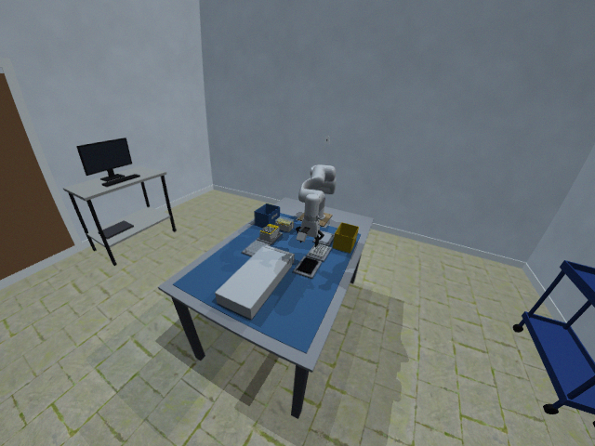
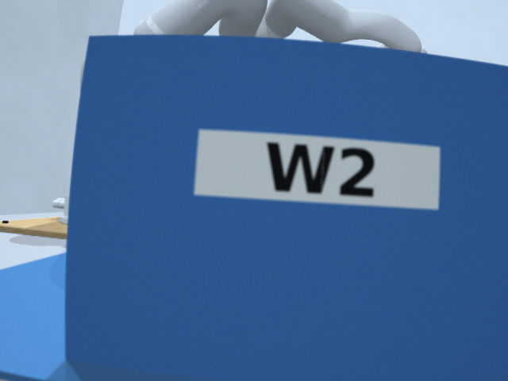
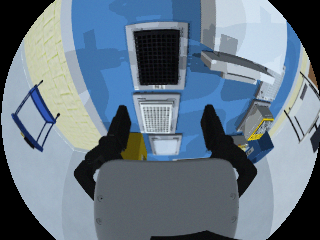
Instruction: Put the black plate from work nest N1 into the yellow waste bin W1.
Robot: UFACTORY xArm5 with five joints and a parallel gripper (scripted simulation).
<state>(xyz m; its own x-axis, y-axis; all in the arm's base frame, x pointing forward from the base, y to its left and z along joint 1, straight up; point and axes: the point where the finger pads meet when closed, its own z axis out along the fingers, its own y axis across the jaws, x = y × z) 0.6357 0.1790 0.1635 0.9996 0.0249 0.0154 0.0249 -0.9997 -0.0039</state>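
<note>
My gripper is now 2 cm short of the black plate, 2 cm to the right of it and 15 cm above it. From my hand the other things lie so: grey work nest (2 cm ahead, 2 cm to the left, 16 cm below); then yellow waste bin W1 (34 cm behind, 14 cm to the left, 13 cm below); then yellow-topped rack (16 cm behind, 37 cm to the right, 11 cm below).
</note>
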